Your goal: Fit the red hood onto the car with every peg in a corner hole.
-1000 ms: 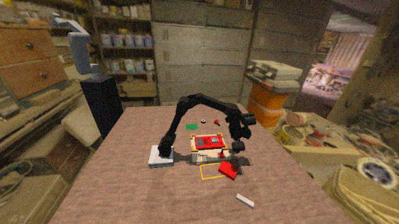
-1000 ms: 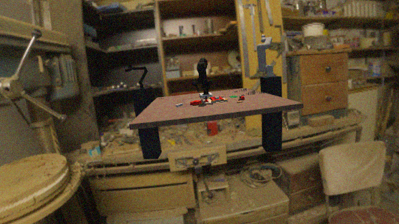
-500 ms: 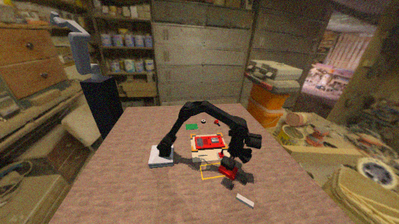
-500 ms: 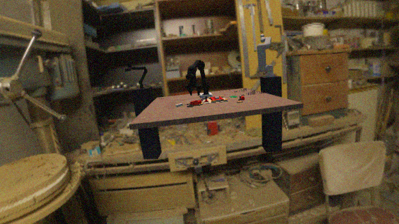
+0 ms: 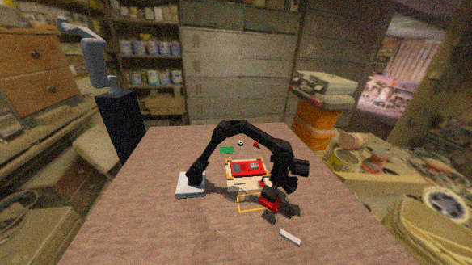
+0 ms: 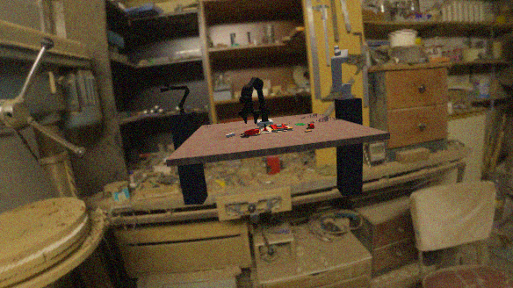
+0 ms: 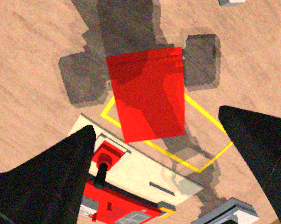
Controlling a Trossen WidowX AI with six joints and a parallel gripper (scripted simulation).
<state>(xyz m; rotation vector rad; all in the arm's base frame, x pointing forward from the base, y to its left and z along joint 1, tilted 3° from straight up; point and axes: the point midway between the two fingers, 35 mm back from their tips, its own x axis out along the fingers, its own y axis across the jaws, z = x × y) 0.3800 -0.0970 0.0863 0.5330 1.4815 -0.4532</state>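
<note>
My gripper tip is now 60 mm above the red hood. Also, from my gripper tip: green patch 390 mm to the left, 230 mm behind, 70 mm below; then dark ring 460 mm to the left, 120 mm behind, 60 mm below.
</note>
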